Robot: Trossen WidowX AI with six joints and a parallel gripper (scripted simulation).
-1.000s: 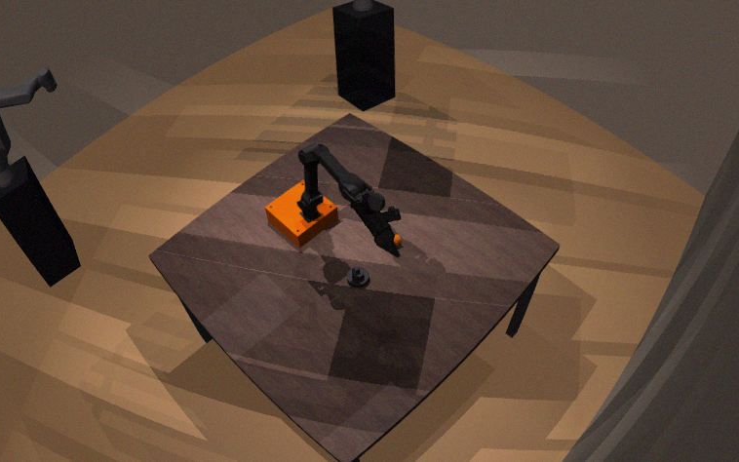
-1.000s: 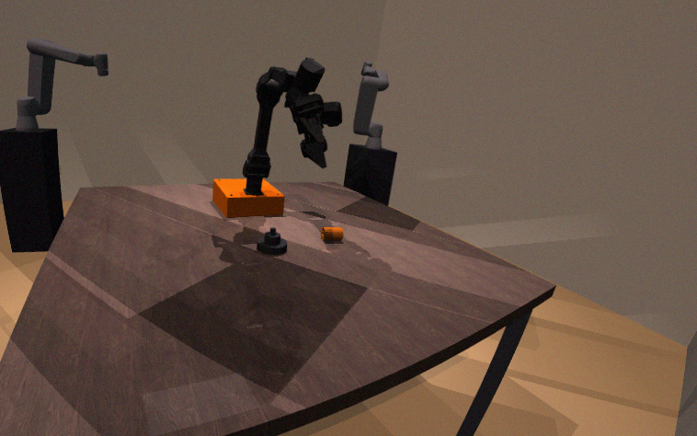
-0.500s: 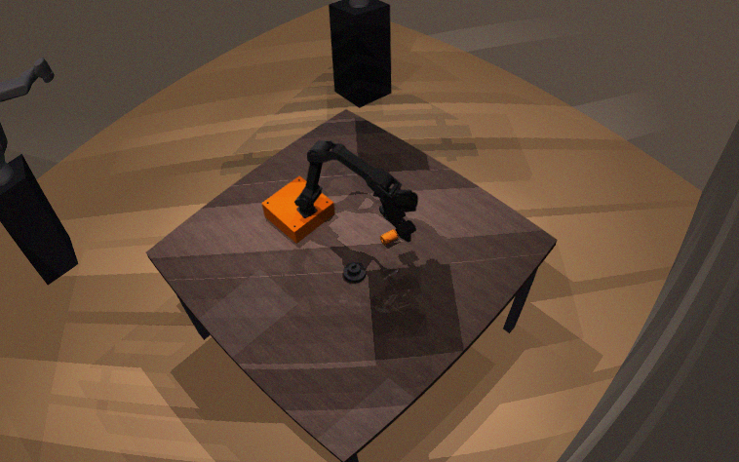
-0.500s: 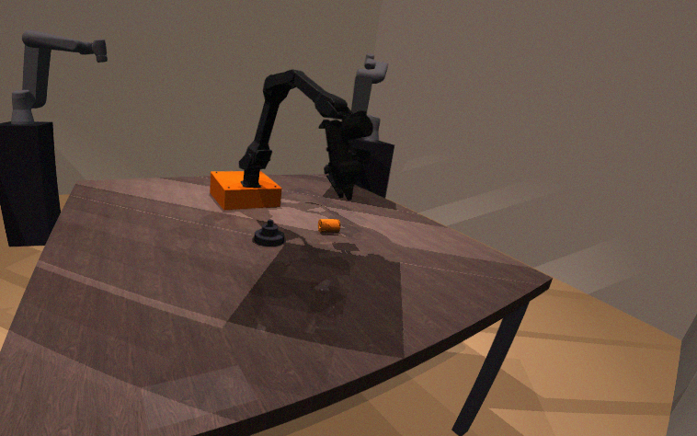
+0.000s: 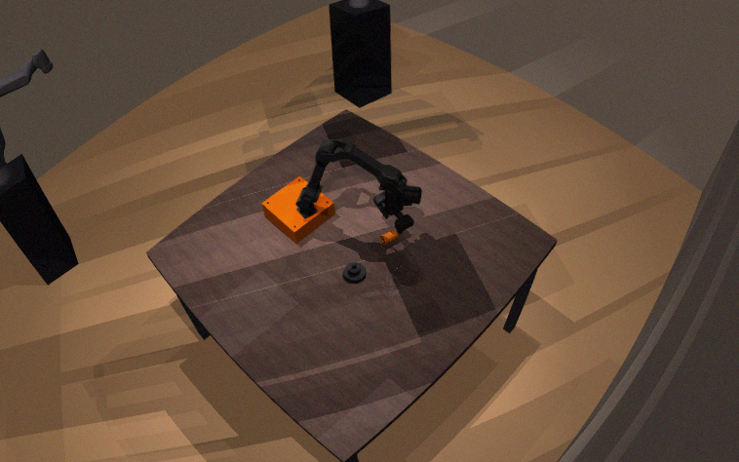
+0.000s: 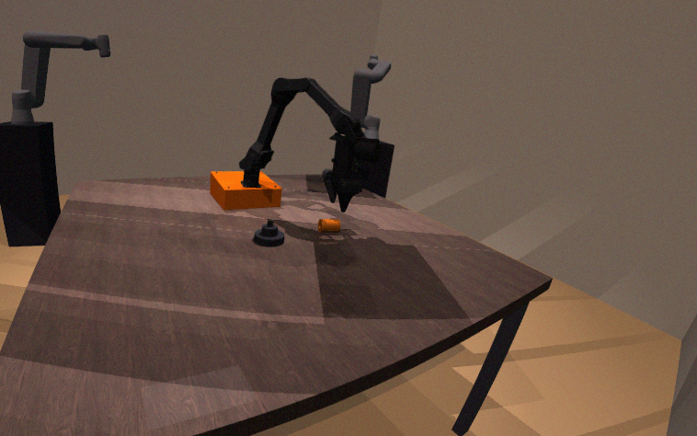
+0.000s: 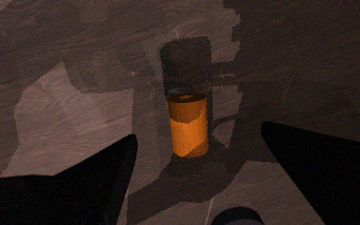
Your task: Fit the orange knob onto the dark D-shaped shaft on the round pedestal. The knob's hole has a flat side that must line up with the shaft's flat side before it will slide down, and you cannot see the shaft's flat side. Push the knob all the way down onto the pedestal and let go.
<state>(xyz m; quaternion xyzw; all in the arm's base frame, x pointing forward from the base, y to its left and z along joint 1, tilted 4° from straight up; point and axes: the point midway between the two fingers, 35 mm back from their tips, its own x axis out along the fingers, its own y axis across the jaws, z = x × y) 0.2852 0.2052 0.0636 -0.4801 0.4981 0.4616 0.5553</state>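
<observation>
Right now the orange knob is 60 mm below my gripper tip and 20 mm to the right of it. Round my gripper tip: dark round pedestal: 220 mm to the right, 50 mm below, 40 mm ahead.
</observation>
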